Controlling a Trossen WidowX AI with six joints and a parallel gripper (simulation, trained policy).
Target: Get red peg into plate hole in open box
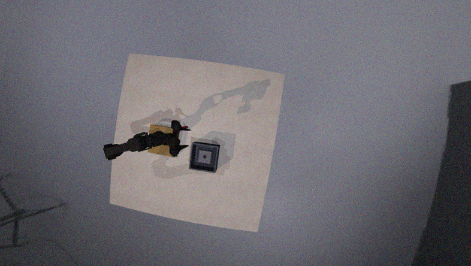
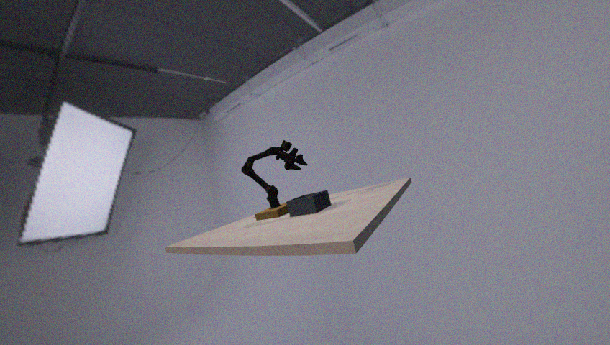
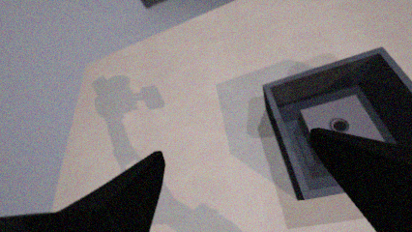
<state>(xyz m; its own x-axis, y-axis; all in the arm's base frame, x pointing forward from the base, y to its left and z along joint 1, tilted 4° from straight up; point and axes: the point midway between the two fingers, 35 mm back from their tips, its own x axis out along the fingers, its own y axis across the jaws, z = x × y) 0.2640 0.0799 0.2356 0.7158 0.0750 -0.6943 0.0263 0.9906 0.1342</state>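
My gripper tip is 24 cm above the red peg, 12 cm past it and 5 cm to the right of it. The rest, counted from my gripper tip: plate: 23 cm below, 14 cm to the right, 6 cm ahead; then dark grey box: 25 cm below, 14 cm to the right, 6 cm ahead.
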